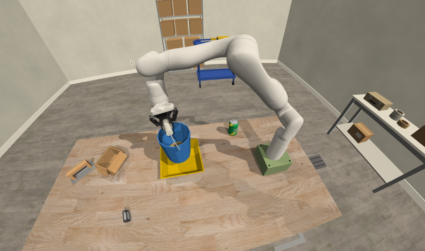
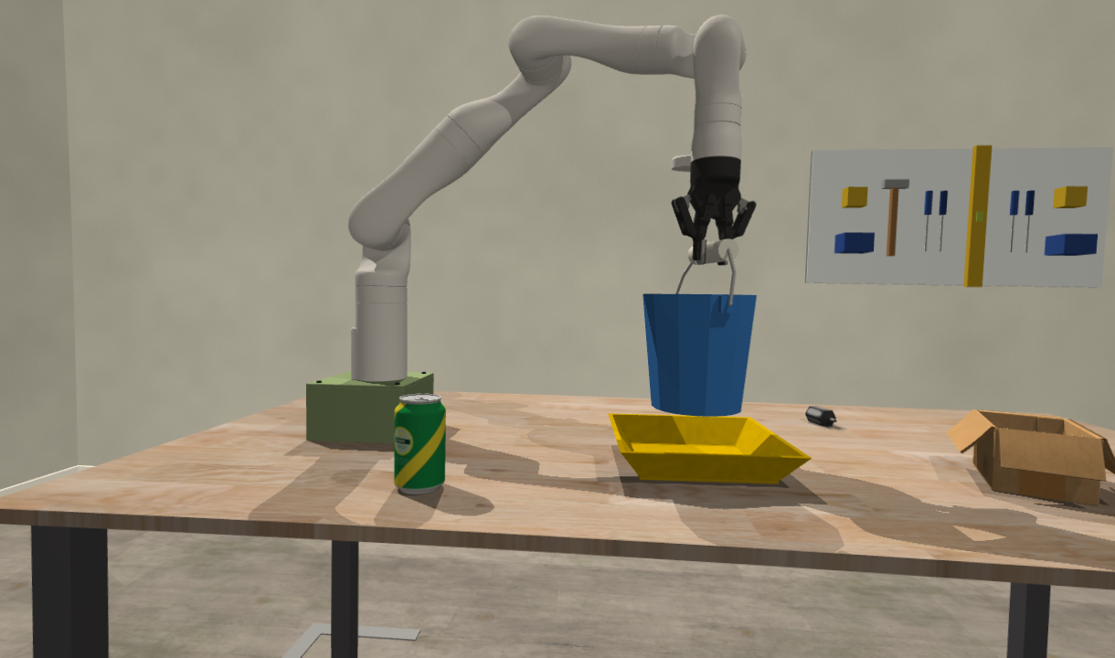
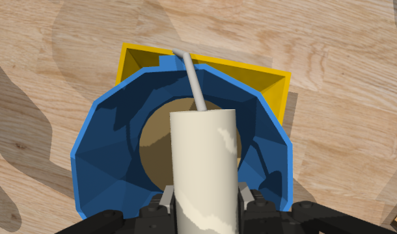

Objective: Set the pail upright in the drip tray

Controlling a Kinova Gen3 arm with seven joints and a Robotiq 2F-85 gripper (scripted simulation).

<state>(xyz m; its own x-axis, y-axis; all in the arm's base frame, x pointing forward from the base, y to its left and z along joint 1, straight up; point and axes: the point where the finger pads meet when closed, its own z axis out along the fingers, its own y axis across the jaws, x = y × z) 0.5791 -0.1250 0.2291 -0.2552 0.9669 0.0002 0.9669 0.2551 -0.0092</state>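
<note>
Now: the blue pail 10 mm behind my hand and 90 mm below it. From my hand the other things lie so: small black object (310 mm ahead, 300 mm to the left, 320 mm below); then pail handle (10 mm behind, 30 mm below); then yellow drip tray (20 mm behind, 320 mm below).
</note>
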